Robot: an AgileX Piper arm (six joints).
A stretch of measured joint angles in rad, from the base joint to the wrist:
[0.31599, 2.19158, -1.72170, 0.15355, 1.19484, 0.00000]
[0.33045, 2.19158, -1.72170, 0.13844, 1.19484, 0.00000]
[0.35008, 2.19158, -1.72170, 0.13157, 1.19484, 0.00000]
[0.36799, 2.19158, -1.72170, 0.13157, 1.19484, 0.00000]
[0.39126, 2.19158, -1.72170, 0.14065, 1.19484, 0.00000]
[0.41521, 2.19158, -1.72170, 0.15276, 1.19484, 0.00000]
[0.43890, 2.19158, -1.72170, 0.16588, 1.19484, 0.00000]
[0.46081, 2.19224, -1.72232, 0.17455, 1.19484, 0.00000]
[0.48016, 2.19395, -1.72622, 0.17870, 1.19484, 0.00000]
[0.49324, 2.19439, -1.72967, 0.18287, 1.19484, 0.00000]
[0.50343, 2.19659, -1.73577, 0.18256, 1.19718, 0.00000]
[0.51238, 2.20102, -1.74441, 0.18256, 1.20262, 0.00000]
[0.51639, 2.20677, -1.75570, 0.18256, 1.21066, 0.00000]
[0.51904, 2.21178, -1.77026, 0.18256, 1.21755, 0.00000]
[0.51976, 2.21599, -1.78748, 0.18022, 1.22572, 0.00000]
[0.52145, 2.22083, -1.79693, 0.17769, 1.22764, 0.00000]
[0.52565, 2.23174, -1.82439, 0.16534, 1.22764, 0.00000]
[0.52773, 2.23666, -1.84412, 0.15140, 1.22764, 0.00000]
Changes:
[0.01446, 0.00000, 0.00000, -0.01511, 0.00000, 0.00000]
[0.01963, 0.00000, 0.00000, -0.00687, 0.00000, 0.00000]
[0.01791, 0.00000, 0.00000, 0.00000, 0.00000, 0.00000]
[0.02327, 0.00000, 0.00000, 0.00908, 0.00000, 0.00000]
[0.02395, 0.00000, 0.00000, 0.01211, 0.00000, 0.00000]
[0.02369, 0.00000, 0.00000, 0.01312, 0.00000, 0.00000]
[0.02191, 0.00066, -0.00062, 0.00867, 0.00000, 0.00000]
[0.01935, 0.00171, -0.00390, 0.00415, 0.00000, 0.00000]
[0.01308, 0.00044, -0.00345, 0.00417, 0.00000, 0.00000]
[0.01019, 0.00220, -0.00610, -0.00031, 0.00234, 0.00000]
[0.00895, 0.00443, -0.00864, 0.00000, 0.00544, 0.00000]
[0.00401, 0.00575, -0.01129, 0.00000, 0.00804, 0.00000]
[0.00265, 0.00501, -0.01456, 0.00000, 0.00689, 0.00000]
[0.00072, 0.00421, -0.01722, -0.00234, 0.00817, 0.00000]
[0.00169, 0.00484, -0.00945, -0.00253, 0.00192, 0.00000]
[0.00420, 0.01091, -0.02746, -0.01235, 0.00000, 0.00000]
[0.00208, 0.00492, -0.01973, -0.01394, 0.00000, 0.00000]

